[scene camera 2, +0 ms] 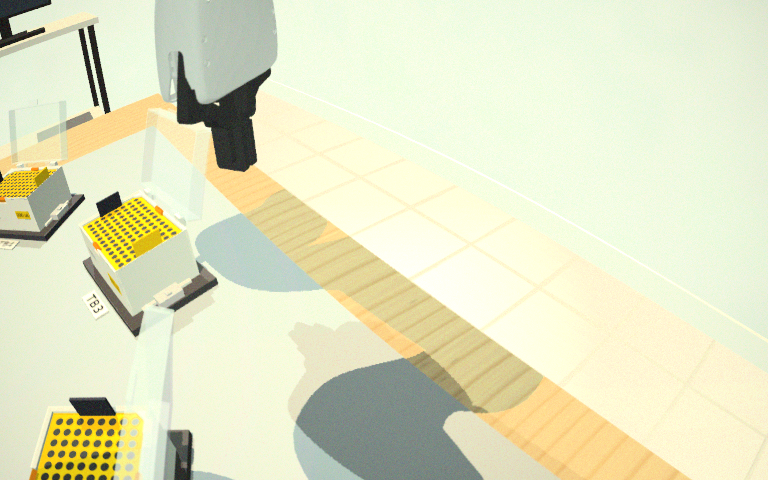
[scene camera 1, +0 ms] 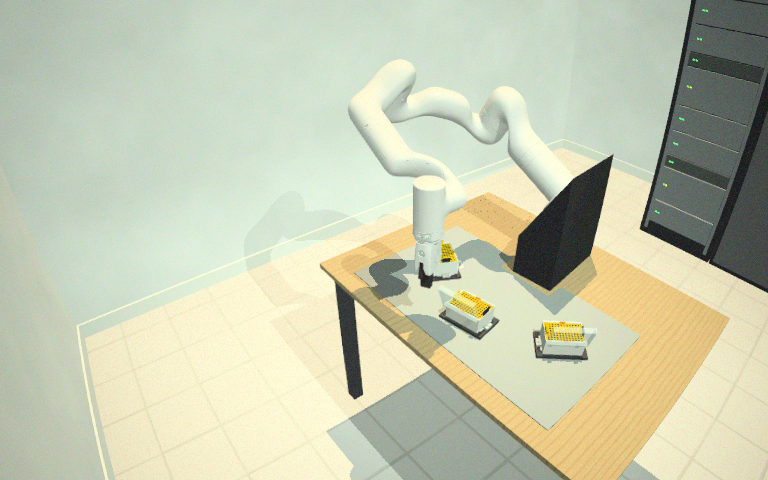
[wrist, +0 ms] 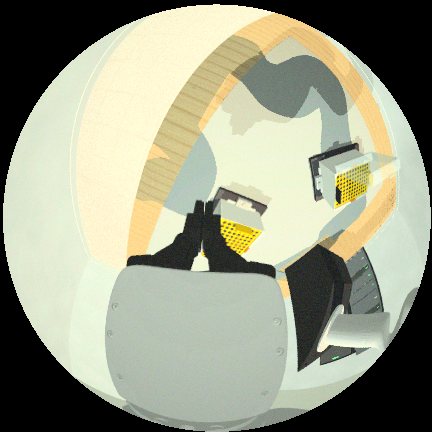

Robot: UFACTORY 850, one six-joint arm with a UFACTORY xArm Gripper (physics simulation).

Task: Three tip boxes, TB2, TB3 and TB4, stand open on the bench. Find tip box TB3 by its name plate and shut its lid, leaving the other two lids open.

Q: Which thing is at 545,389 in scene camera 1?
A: A grey mat.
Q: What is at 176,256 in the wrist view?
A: My gripper.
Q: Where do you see a grey mat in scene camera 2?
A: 268,368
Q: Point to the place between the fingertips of my gripper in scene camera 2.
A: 237,165
